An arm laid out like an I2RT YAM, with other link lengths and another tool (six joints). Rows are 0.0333 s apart.
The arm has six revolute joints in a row. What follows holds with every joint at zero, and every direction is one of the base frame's.
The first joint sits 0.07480 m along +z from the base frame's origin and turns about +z.
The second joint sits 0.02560 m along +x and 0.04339 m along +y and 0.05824 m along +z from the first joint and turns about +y.
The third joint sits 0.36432 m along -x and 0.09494 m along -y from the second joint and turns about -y.
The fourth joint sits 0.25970 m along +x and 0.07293 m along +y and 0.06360 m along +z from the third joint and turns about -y.
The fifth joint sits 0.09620 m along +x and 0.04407 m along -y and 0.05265 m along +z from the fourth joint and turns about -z.
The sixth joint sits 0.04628 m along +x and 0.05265 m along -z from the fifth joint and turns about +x.
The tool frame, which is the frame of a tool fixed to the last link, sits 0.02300 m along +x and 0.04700 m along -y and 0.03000 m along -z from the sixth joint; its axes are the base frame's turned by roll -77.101, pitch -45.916 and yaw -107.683 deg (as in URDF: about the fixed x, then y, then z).
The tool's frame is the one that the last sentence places.
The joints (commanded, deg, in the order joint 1, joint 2, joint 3, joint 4, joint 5, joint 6), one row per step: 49.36 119.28 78.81 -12.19 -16.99 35.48; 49.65 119.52 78.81 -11.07 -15.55 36.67; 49.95 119.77 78.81 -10.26 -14.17 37.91; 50.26 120.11 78.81 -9.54 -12.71 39.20; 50.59 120.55 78.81 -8.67 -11.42 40.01; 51.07 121.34 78.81 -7.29 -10.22 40.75; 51.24 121.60 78.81 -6.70 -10.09 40.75; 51.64 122.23 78.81 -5.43 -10.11 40.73; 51.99 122.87 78.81 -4.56 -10.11 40.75; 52.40 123.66 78.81 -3.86 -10.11 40.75; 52.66 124.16 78.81 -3.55 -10.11 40.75; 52.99 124.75 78.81 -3.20 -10.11 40.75; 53.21 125.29 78.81 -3.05 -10.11 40.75; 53.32 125.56 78.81 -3.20 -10.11 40.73; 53.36 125.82 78.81 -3.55 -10.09 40.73; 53.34 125.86 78.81 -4.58 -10.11 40.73; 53.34 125.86 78.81 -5.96 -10.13 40.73; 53.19 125.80 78.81 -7.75 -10.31 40.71
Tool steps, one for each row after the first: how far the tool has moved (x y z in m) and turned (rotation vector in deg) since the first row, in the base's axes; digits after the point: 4 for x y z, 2 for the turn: 0.0006 0.0034 -0.0008 0.13 -0.69 -1.50; 0.0004 0.0063 -0.0020 0.10 -1.10 -2.99; -0.0001 0.0090 -0.0041 -0.07 -1.42 -4.57; -0.0001 0.0123 -0.0068 -0.18 -1.97 -5.67; -0.0002 0.0177 -0.0120 -0.10 -2.61 -6.52; -0.0001 0.0200 -0.0135 0.12 -2.88 -6.44; -0.0005 0.0254 -0.0174 0.65 -3.25 -6.03; -0.0013 0.0295 -0.0219 0.85 -3.37 -5.70; -0.0029 0.0336 -0.0279 0.79 -3.31 -5.28; -0.0042 0.0359 -0.0319 0.64 -3.20 -5.02; -0.0059 0.0386 -0.0367 0.46 -3.06 -4.69; -0.0073 0.0402 -0.0413 0.14 -2.84 -4.46; -0.0083 0.0404 -0.0438 -0.21 -2.62 -4.32; -0.0092 0.0398 -0.0465 -0.72 -2.28 -4.29; -0.0108 0.0373 -0.0480 -1.59 -1.66 -4.27; -0.0132 0.0342 -0.0494 -2.72 -0.87 -4.23; -0.0154 0.0293 -0.0506 -4.06 0.22 -4.22
